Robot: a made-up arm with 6 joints. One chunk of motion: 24 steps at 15 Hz.
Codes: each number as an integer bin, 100 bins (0 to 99) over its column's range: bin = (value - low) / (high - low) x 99, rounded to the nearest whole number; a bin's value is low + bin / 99 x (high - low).
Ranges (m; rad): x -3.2..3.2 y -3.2..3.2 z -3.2..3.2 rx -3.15..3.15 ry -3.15..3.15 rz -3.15..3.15
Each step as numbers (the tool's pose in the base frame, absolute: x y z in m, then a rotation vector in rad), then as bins.
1 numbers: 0.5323 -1.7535 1.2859 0.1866 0.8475 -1.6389
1 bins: 58 22 69 52 63 24
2 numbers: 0.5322 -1.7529 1.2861 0.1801 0.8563 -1.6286
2 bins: 58 22 69 52 63 24
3 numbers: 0.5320 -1.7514 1.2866 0.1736 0.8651 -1.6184
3 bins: 58 22 69 52 63 24
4 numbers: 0.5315 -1.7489 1.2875 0.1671 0.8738 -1.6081
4 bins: 58 22 69 52 63 24
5 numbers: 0.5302 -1.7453 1.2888 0.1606 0.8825 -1.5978
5 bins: 58 23 69 52 63 24
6 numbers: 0.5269 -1.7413 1.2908 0.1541 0.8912 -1.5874
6 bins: 58 23 69 52 64 25
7 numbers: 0.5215 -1.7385 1.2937 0.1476 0.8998 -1.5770
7 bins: 58 23 70 52 64 25
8 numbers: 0.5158 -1.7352 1.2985 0.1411 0.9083 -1.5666
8 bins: 57 23 70 52 64 25
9 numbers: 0.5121 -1.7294 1.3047 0.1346 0.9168 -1.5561
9 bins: 57 23 70 52 64 25
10 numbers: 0.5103 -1.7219 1.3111 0.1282 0.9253 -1.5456
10 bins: 57 23 70 52 64 25
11 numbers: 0.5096 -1.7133 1.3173 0.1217 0.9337 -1.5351
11 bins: 57 23 70 51 64 25
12 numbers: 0.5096 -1.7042 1.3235 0.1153 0.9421 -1.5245
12 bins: 57 23 70 51 64 26
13 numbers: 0.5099 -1.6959 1.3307 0.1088 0.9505 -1.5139
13 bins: 57 23 70 51 64 26
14 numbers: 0.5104 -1.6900 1.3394 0.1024 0.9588 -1.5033
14 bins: 57 23 70 51 65 26
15 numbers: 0.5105 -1.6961 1.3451 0.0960 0.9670 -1.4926
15 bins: 57 23 70 51 65 26
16 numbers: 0.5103 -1.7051 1.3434 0.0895 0.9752 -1.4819
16 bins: 57 23 70 51 65 26
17 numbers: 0.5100 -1.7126 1.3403 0.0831 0.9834 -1.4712
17 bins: 57 23 70 51 65 26
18 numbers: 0.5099 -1.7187 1.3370 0.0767 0.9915 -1.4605
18 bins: 57 23 70 51 65 27
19 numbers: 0.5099 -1.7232 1.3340 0.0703 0.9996 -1.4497
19 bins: 57 23 70 51 65 27
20 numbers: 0.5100 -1.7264 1.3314 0.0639 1.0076 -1.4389
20 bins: 57 23 70 51 65 27
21 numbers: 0.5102 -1.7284 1.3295 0.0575 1.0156 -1.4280
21 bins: 57 23 70 50 65 27
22 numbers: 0.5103 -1.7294 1.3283 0.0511 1.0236 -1.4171
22 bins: 57 23 70 50 66 27
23 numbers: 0.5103 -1.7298 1.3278 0.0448 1.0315 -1.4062
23 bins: 57 23 70 50 66 27
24 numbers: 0.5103 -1.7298 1.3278 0.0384 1.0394 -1.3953
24 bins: 57 23 70 50 66 28
